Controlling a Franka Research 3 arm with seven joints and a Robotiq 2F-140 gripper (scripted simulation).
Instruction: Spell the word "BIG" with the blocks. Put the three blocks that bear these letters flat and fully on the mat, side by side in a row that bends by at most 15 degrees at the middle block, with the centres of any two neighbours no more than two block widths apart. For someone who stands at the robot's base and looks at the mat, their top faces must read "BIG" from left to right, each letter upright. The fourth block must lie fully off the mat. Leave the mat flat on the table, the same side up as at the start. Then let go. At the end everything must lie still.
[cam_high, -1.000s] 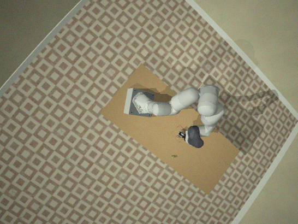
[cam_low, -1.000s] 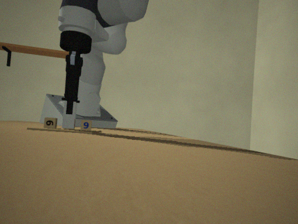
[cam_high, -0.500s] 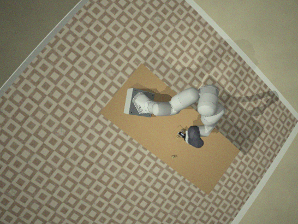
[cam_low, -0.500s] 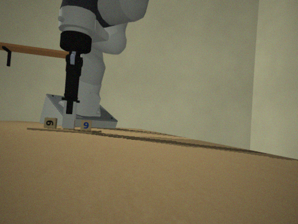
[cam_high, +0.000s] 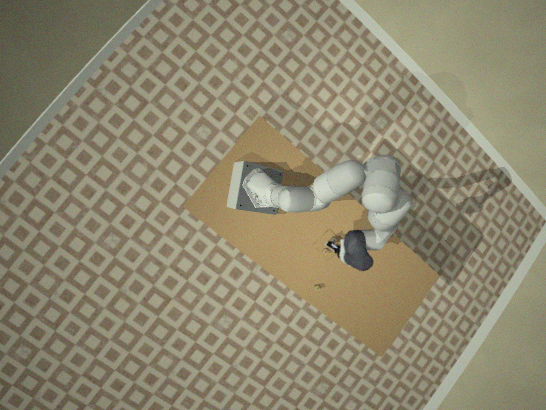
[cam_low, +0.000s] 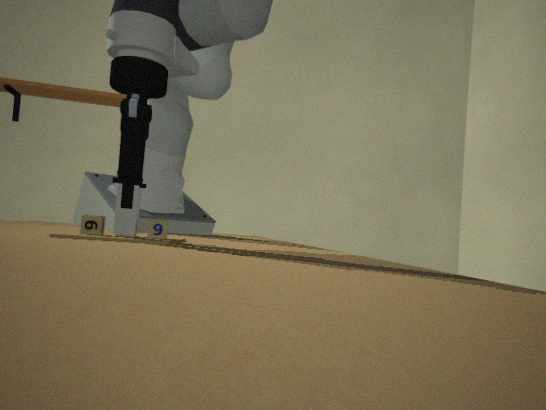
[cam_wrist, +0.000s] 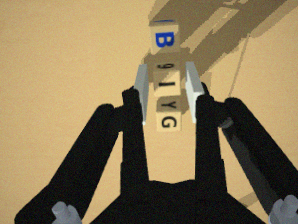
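Now: the thin mat 40 mm below my hand.
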